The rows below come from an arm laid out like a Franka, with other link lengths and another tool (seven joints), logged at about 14 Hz.
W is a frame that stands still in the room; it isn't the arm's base.
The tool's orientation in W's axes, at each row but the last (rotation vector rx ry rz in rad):
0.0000, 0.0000, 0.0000
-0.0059, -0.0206, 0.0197
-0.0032, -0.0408, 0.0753
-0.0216, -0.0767, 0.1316
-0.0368, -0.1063, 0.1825
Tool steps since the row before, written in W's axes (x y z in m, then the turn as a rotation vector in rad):
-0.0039, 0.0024, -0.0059, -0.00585, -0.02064, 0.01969
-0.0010, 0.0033, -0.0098, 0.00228, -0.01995, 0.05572
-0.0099, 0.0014, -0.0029, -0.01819, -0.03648, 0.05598
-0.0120, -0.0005, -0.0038, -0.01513, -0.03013, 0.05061
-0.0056, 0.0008, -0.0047, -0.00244, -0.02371, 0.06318
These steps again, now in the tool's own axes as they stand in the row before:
-0.0039, 0.0024, -0.0059, -0.00585, -0.02064, 0.01969
-0.0011, 0.0034, -0.0098, 0.00303, -0.02033, 0.05555
-0.0099, 0.0022, -0.0025, -0.01859, -0.03527, 0.05662
-0.0122, 0.0012, -0.0029, -0.01513, -0.02924, 0.05113
-0.0058, 0.0020, -0.0040, -0.00027, -0.02578, 0.06241

